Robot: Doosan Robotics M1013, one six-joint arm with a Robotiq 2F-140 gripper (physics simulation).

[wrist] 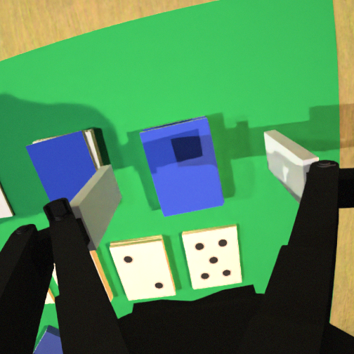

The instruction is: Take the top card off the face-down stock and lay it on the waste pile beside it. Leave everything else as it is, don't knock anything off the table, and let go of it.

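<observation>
A blue-backed face-down pile [187, 182], which looks like the stock, lies in the middle of the view, slightly turned. To its left lies another pile with a blue back on top [62, 162]; pale card edges show at its right and far sides, and I cannot tell for sure whether it is the waste pile. My gripper [189, 165] is open and empty, above the table. Its fingers stand to either side of the middle pile, and the left finger hides the near right corner of the left pile.
A two-spot card [143, 270] and a five-spot card [212, 260] lie face up on the near side. More cards show partly behind the left finger, and a pale card [4, 203] at the left edge. The green mat [200, 60] ends at wooden table [75, 20] at the far side and right.
</observation>
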